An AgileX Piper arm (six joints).
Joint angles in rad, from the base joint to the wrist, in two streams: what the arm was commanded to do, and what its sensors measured. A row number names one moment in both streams.
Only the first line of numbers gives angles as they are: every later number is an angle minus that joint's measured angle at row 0.
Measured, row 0:
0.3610, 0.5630, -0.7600, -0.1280, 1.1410, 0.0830
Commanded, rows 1 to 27:
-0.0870, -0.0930, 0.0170, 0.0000, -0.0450, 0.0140
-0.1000, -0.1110, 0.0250, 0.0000, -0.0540, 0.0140
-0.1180, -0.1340, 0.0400, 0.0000, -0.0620, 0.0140
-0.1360, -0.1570, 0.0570, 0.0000, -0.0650, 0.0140
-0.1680, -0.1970, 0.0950, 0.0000, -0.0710, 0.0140
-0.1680, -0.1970, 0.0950, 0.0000, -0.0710, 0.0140
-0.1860, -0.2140, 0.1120, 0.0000, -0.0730, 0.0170
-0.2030, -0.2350, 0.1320, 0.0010, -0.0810, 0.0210
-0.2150, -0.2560, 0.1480, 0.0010, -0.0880, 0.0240
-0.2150, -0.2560, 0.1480, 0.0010, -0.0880, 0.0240
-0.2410, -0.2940, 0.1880, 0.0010, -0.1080, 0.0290
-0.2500, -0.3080, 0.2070, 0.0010, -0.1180, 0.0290
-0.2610, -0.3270, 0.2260, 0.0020, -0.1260, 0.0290
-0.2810, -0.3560, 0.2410, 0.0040, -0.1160, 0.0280
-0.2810, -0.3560, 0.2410, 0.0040, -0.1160, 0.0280
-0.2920, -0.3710, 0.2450, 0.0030, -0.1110, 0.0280
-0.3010, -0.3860, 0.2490, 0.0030, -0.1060, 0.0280
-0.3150, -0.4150, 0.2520, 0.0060, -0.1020, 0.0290
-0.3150, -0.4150, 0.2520, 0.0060, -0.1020, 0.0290
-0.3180, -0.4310, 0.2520, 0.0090, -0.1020, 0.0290
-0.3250, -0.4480, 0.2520, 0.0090, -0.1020, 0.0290
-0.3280, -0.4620, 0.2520, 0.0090, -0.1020, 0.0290
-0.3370, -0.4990, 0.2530, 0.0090, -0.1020, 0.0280
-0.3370, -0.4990, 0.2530, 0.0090, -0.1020, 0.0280
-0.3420, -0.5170, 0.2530, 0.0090, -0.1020, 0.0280
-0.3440, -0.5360, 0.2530, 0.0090, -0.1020, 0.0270
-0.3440, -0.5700, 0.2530, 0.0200, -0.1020, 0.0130
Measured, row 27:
-0.3340, -0.5220, 0.2490, 0.0060, -0.0970, 0.0230
